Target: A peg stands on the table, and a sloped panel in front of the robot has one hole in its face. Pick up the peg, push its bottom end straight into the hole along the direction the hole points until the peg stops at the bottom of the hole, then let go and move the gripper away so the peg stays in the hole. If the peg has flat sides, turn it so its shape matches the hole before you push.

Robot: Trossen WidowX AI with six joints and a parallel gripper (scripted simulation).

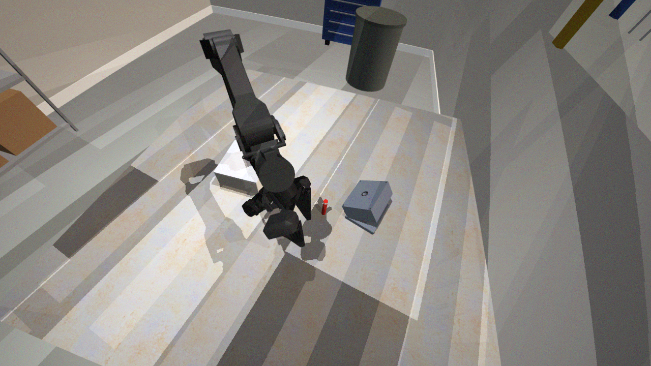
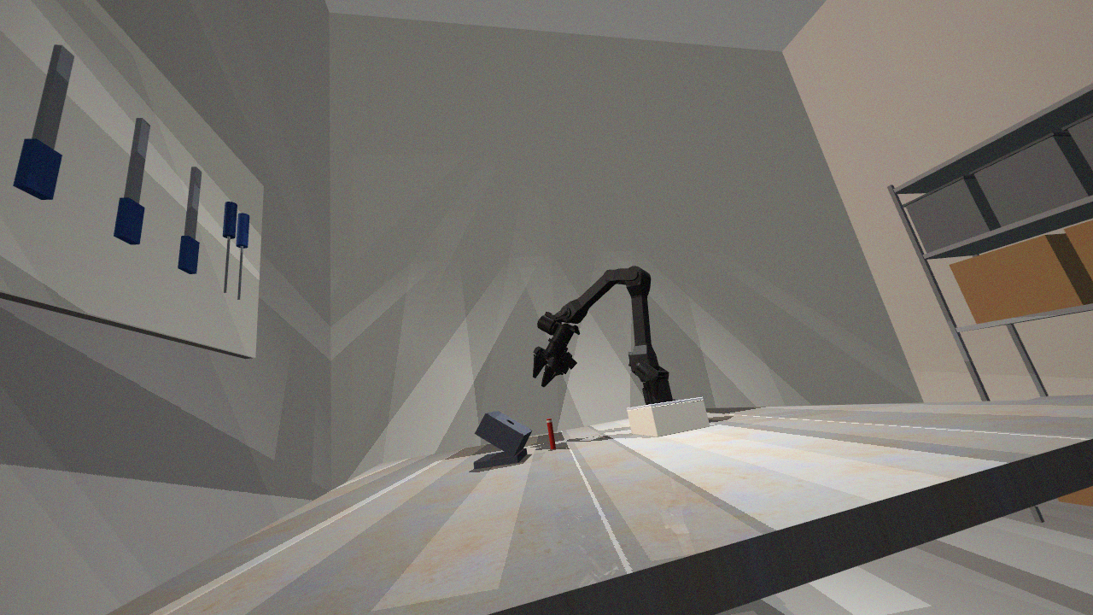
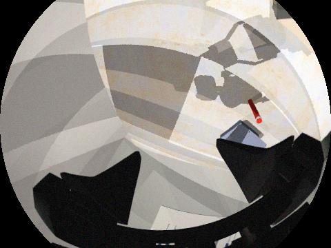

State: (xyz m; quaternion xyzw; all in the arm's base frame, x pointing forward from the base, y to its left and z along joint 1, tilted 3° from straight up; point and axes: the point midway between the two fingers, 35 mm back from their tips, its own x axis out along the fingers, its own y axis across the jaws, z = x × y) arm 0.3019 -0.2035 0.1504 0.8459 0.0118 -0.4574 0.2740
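Right now my gripper tip is 16 cm to the right of the red peg, 14 cm above it and 2 cm past it. From my gripper tip the other things lie so: grey sloped panel (24 cm to the left, 13 cm below, 10 cm ahead).
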